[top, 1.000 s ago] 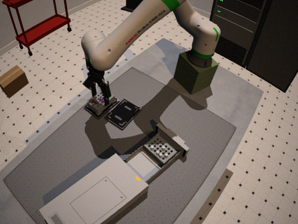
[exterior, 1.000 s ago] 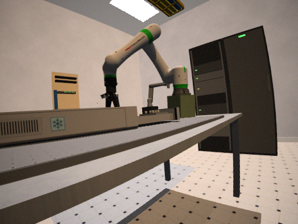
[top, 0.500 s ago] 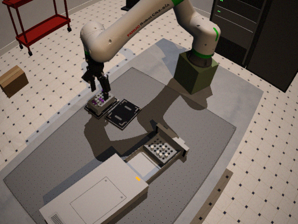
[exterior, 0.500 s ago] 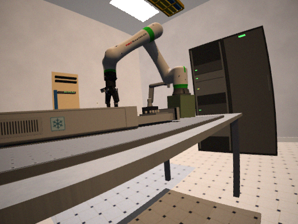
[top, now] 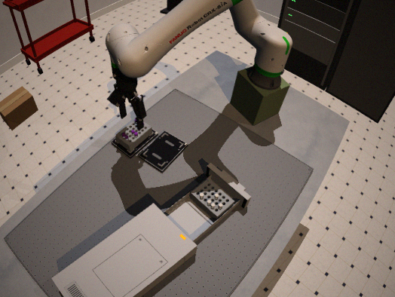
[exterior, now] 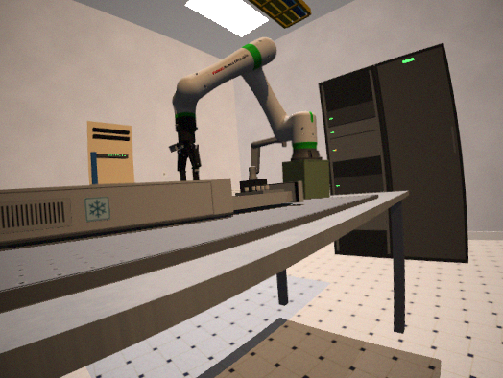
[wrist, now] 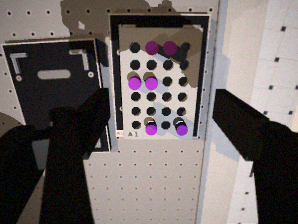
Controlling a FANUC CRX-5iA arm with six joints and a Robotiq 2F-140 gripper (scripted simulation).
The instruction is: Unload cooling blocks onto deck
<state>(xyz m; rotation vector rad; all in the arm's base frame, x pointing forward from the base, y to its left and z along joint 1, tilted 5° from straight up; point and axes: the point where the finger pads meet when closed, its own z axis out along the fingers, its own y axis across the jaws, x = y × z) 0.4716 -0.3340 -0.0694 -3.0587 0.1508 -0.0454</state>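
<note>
My gripper is now 41 cm to the right of the drawer, 11 cm short of it and 9 cm above it. Round my hand: cooling block (9 cm below); deck slot D2 (12 cm below); deck slot D1 (14 cm to the left, 12 cm below, 2 cm behind).
</note>
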